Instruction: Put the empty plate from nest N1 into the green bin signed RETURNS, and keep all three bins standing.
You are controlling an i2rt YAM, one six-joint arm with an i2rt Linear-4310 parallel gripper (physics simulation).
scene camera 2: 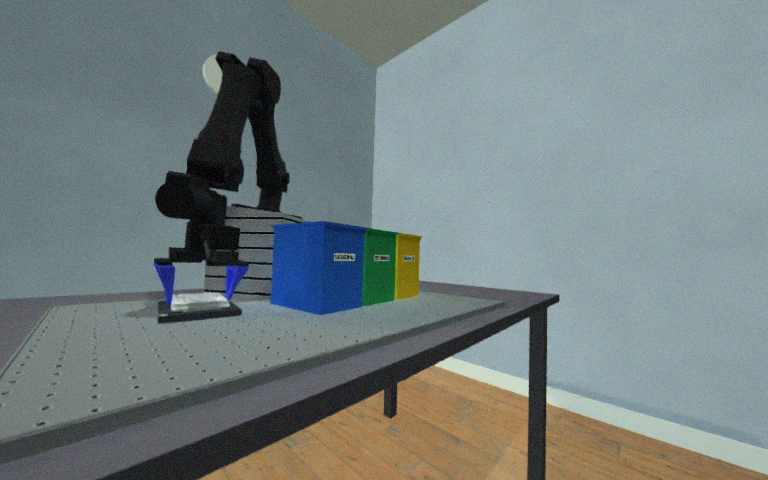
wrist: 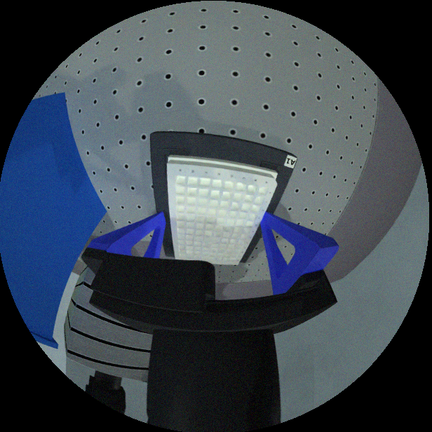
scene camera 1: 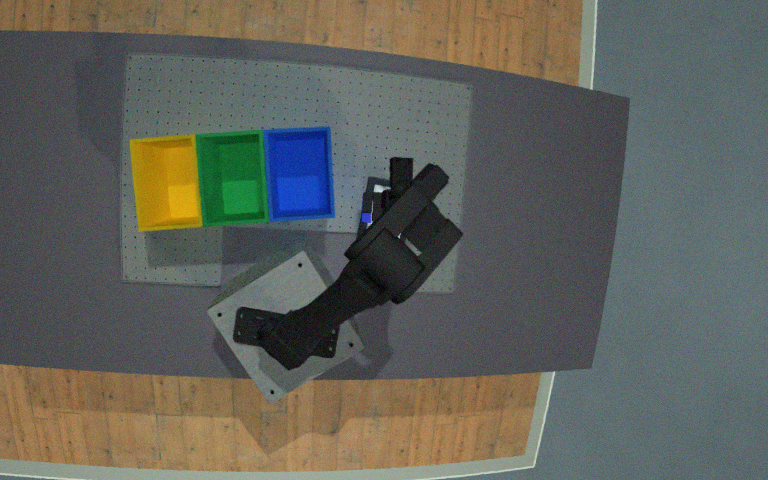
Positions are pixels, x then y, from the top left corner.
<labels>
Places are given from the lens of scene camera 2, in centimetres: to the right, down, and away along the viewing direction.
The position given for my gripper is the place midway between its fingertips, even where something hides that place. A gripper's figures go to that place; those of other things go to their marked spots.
my gripper (scene camera 2: 200,302): -35, 12, 51
blue bin (scene camera 2: 317,267): -13, 5, 53
yellow bin (scene camera 2: 407,246): 7, 2, 78
white well plate (scene camera 2: 191,302): -33, 11, 47
The marked spots on the white well plate and the yellow bin are 52 cm apart.
</labels>
